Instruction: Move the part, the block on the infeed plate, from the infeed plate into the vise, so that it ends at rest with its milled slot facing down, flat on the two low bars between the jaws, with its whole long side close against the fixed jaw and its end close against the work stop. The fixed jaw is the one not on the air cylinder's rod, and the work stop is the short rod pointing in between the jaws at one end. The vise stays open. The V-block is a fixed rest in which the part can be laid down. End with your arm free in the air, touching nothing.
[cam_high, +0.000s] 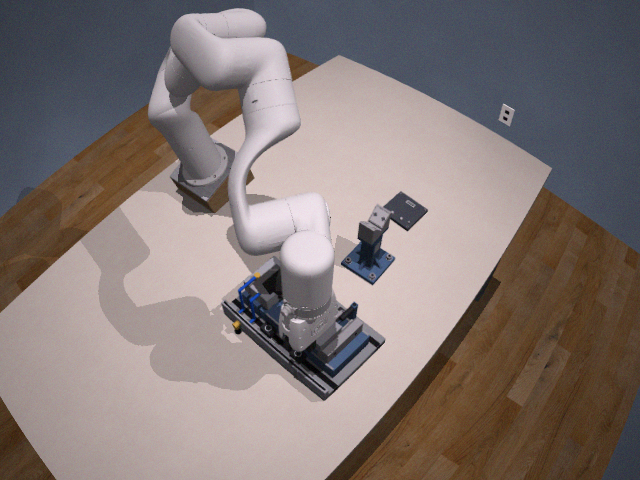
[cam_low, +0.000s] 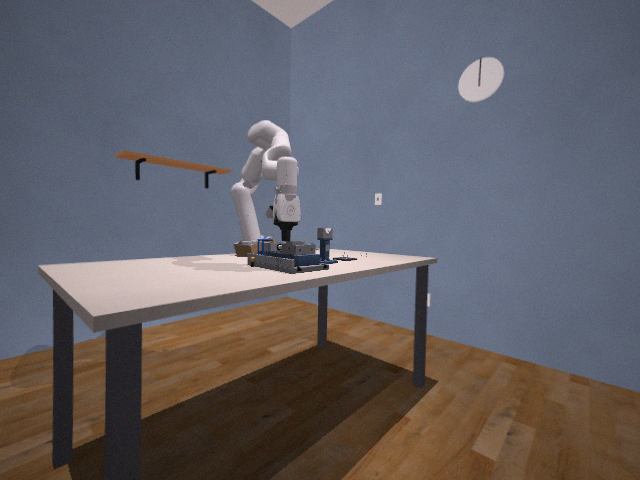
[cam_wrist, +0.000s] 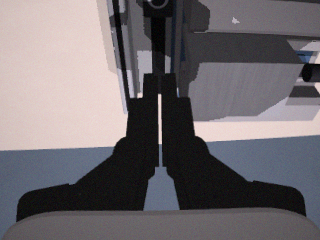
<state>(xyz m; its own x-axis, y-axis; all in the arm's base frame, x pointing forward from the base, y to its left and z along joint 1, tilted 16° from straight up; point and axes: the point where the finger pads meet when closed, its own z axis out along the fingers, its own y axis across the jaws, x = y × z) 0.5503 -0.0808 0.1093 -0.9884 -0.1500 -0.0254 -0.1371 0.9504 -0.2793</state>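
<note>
Right now my hand is 10 mm past the part, 50 mm to the right of it and 40 mm above it. From my hand the other things lie so: fixed jaw 20 mm ahead, 70 mm to the left, 50 mm below; work stop 20 mm behind, 110 mm to the left, 40 mm below; moving jaw 50 mm behind, 60 mm to the left, 50 mm below.
</note>
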